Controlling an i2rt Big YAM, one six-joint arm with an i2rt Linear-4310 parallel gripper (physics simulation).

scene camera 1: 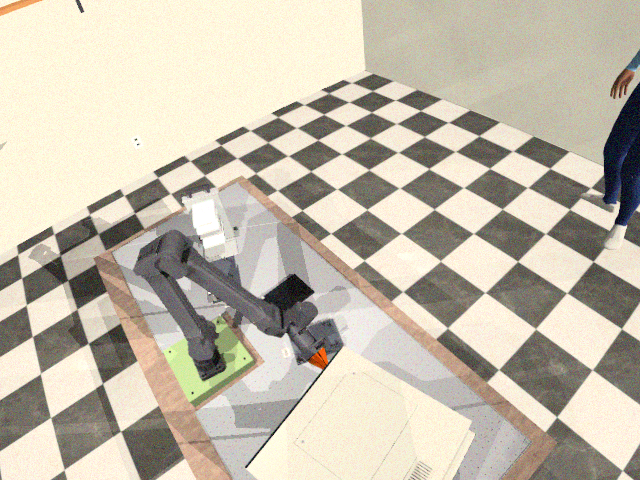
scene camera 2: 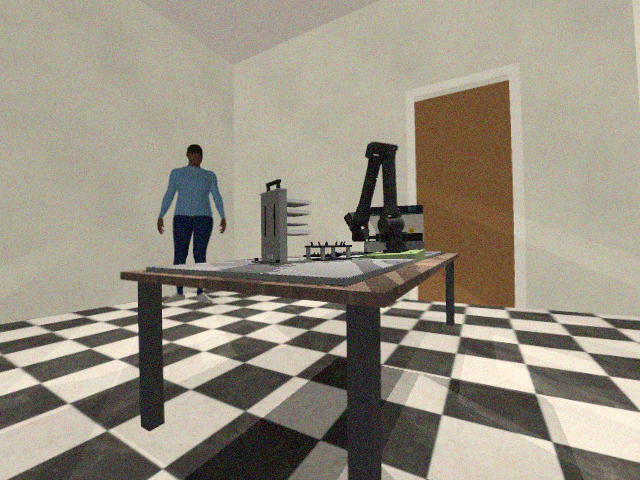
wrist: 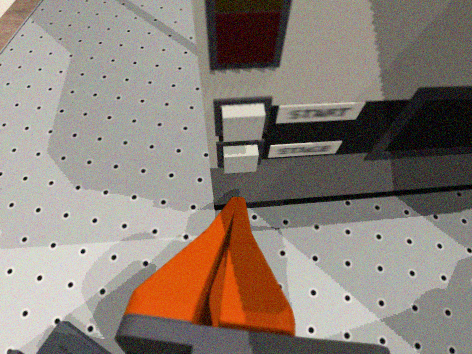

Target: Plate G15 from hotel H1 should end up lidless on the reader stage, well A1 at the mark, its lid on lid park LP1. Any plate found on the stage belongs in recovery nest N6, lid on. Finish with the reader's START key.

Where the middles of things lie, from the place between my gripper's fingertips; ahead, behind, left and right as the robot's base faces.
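Here is the white STAGE button [wrist: 237,159], and my hand is 1 cm short of it and 3 cm to the left of it. The white START button [wrist: 245,122] sits 1 cm ahead of my hand, 3 cm to the right of it and 3 cm above it. Counting from my hand again, I find lid park LP1 [scene camera 1: 285,295] 2 cm ahead, 39 cm to the left and 7 cm below, and the dark nest [scene camera 1: 333,343] 2 cm ahead, 16 cm to the left and 7 cm below.
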